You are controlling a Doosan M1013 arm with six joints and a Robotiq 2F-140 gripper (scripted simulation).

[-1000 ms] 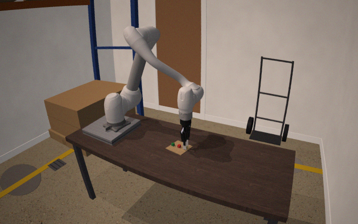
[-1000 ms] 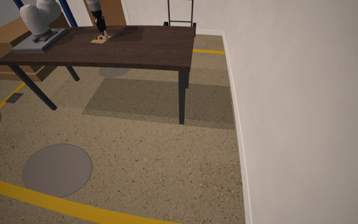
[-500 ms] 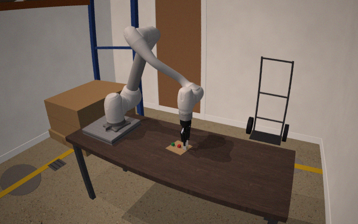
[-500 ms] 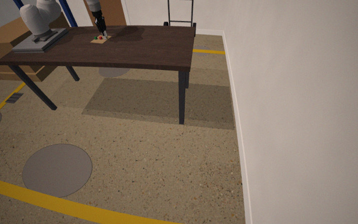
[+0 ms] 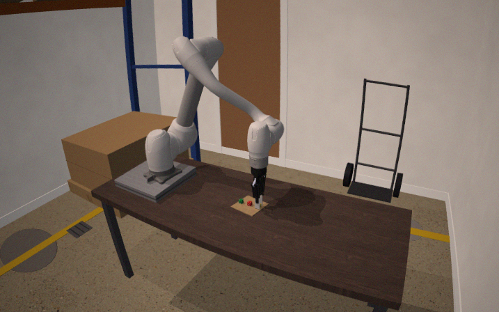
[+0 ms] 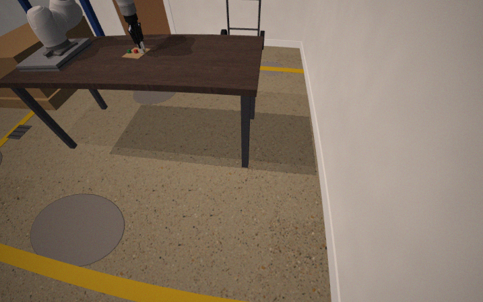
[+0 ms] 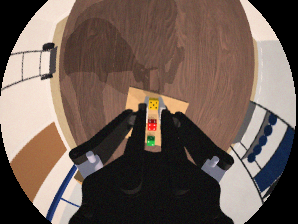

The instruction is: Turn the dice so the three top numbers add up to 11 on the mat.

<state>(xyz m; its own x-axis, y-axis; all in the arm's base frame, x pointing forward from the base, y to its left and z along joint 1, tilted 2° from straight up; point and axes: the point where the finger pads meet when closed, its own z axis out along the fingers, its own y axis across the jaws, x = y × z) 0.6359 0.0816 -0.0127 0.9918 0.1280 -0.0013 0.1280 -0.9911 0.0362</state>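
Now: the yellow die 2 cm below my hand. Also, from my hand: green die (10 cm behind, 3 cm below, 1 cm to the right); then red die (5 cm behind, 3 cm below, 1 cm to the right); then tan mat (5 cm behind, 4 cm below, 1 cm to the right).
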